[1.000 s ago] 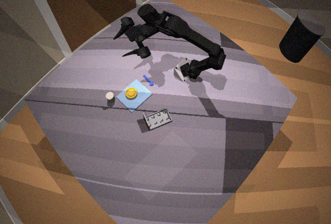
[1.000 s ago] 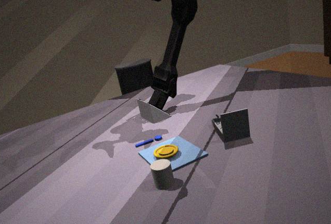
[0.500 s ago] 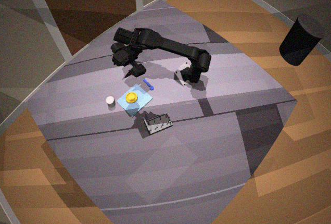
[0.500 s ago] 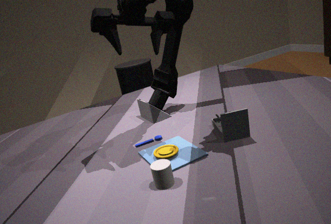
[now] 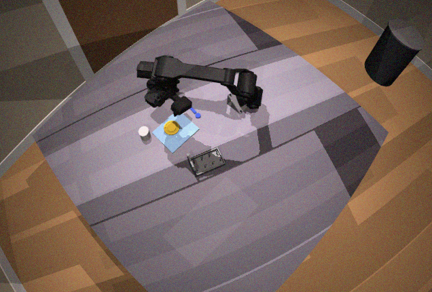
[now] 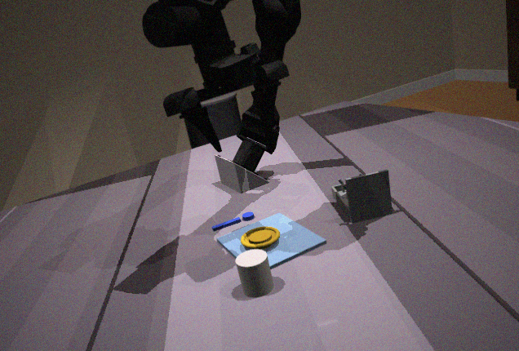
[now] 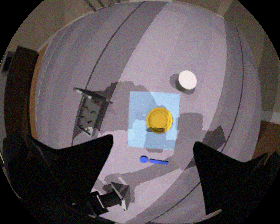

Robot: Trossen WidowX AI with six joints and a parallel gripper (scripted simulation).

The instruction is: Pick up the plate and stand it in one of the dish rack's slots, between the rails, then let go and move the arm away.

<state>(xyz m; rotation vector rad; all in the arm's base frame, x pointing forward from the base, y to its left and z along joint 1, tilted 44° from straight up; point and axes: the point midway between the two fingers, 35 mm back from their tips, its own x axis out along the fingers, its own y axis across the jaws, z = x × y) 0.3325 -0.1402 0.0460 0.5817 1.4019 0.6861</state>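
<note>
Right now the yellow plate is 16 cm below my gripper tip and 1 cm to the right of it. Also, from my gripper tip: blue spoon: 17 cm below, 12 cm behind, 1 cm to the right; then light blue mat: 18 cm below, 1 cm to the left, 1 cm behind; then cup: 15 cm below, 11 cm ahead, 6 cm to the right.
</note>
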